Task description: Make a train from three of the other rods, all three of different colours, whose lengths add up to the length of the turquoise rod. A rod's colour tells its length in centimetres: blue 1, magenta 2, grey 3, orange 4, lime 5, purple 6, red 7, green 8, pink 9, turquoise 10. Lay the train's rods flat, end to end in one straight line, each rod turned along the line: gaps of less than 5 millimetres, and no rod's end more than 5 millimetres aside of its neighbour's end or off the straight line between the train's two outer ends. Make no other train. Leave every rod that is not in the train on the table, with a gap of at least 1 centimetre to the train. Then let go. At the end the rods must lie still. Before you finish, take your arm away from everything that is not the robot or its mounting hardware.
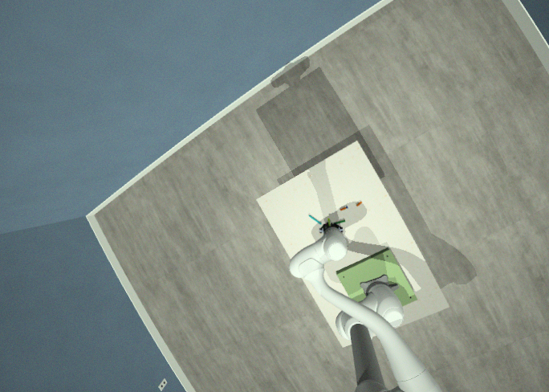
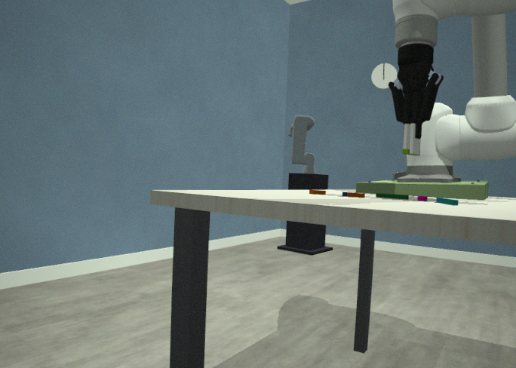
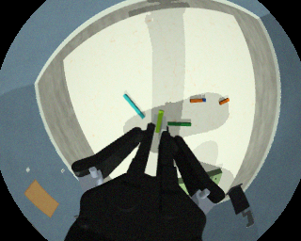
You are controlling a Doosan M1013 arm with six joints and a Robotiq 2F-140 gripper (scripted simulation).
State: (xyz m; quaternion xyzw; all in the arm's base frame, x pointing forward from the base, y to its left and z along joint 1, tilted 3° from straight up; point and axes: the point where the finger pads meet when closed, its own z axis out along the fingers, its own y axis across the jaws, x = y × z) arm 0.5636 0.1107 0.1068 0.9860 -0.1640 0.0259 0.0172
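Now: hand 2 cm short of the small blue rod, 15 cm to the left of it and 13 cm above it. Round my hand: green rod (5 cm behind, 6 cm to the right, 13 cm below); magenta rod (4 cm behind, 2 cm to the left, 13 cm below); lime rod (3 cm below).
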